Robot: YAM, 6 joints.
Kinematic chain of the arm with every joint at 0, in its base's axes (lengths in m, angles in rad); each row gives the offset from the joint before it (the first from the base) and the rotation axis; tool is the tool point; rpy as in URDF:
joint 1: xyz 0 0 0.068 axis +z
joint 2: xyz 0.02 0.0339 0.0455 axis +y
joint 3: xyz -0.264 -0.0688 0 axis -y
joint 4: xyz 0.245 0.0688 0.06 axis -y
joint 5: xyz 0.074 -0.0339 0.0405 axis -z
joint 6: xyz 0.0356 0 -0.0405 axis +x
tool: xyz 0 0 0 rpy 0 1.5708 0
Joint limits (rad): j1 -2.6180..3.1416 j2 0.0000..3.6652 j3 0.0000..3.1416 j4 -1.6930..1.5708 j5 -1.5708..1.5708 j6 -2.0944..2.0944
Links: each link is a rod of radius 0.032 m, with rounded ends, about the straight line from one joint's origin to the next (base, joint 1, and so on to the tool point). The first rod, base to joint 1, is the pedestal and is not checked.
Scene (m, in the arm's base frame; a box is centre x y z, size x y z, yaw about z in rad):
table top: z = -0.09
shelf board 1: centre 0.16 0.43 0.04 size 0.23 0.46 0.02 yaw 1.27
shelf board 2: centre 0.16 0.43 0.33 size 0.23 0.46 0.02 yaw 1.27
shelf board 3: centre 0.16 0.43 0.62 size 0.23 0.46 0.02 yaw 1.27
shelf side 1: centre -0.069 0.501 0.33 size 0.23 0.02 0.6 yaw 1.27
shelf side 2: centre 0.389 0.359 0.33 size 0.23 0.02 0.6 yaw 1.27
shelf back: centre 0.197 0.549 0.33 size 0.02 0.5 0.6 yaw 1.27
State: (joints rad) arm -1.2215 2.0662 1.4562 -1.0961 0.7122 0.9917
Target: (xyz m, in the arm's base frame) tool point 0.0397 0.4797 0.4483
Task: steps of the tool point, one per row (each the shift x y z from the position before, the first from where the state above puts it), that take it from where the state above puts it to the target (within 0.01 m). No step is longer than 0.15 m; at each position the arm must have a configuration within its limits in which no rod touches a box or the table.
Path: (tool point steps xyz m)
1: 0.1001 0.0454 0.0301
2: 0.0804 0.0747 0.0306
3: 0.0520 0.0956 0.0310
4: 0.0184 0.1056 0.0309
5: -0.0161 0.1035 0.0307
6: -0.0472 0.0899 0.0302
7: -0.0711 0.0669 0.0295
8: -0.0849 0.0380 0.0283
9: -0.0875 0.0069 0.0270
10: -0.0789 -0.0217 0.0254
11: 0.0114 0.0822 0.0156
12: 0.0239 0.0779 -0.0001
13: 0.0354 0.0677 -0.0155

